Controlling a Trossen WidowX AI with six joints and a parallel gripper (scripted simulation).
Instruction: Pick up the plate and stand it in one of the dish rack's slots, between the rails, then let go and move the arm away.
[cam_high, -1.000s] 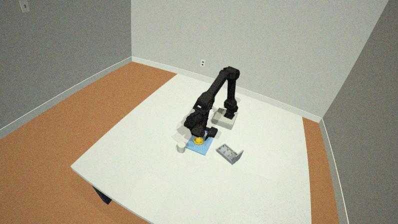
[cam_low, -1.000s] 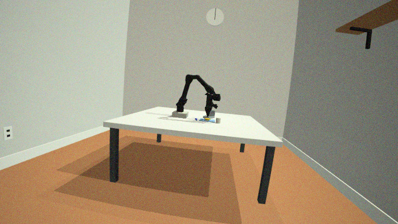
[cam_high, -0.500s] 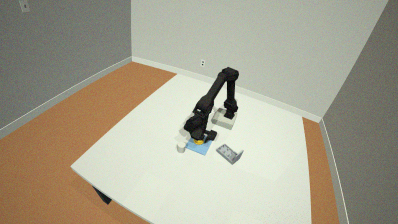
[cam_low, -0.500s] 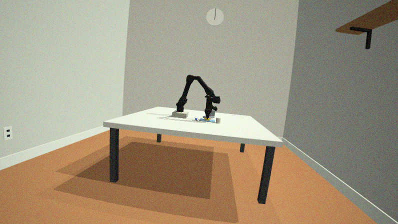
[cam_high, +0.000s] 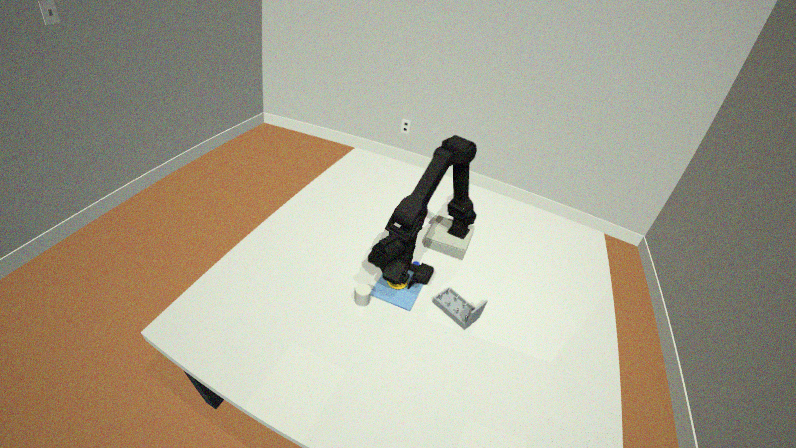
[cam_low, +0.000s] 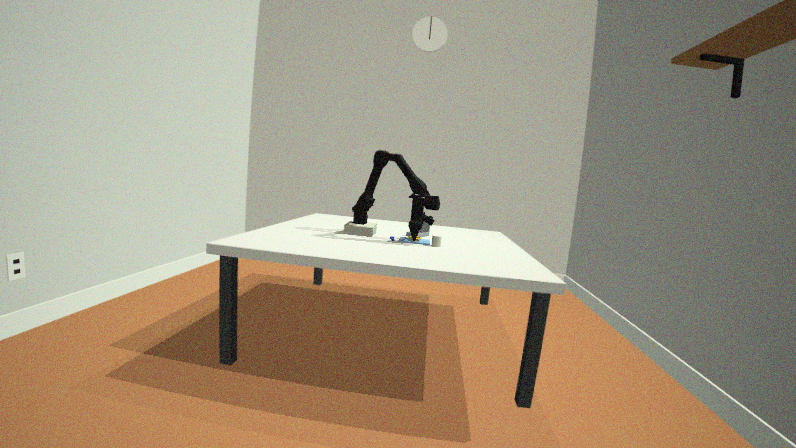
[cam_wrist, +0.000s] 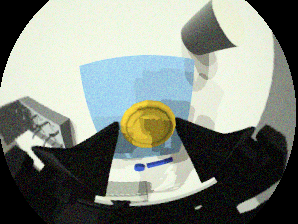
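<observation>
Right now my gripper tip is 1 cm to the right of the blue mat and 1 cm above it. Also, from my gripper tip: blue spoon: 11 cm behind, 2 cm to the right; white cup: 11 cm ahead, 5 cm to the right, 2 cm above; yellow plate: 1 cm above.
</observation>
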